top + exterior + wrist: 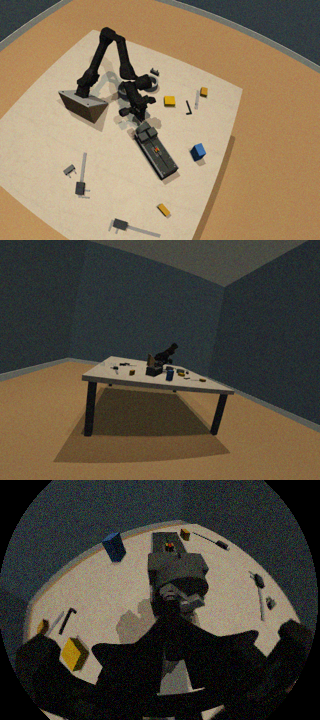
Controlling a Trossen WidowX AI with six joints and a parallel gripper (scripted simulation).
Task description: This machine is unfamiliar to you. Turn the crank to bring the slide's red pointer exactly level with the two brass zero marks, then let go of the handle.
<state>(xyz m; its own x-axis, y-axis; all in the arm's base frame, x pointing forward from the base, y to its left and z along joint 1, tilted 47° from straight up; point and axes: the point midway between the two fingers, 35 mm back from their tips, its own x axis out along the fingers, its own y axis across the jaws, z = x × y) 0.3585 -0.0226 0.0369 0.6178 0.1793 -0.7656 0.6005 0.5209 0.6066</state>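
The red pointer is 120 mm ahead of my gripper tip and 110 mm to the right of it. Also, from my gripper tip: yellow block 230 mm to the left, 70 mm below, 70 mm ahead; then black hex key 230 mm to the left, 200 mm ahead, 80 mm below; then crank handle 30 mm above, 10 mm to the left, 10 mm behind.
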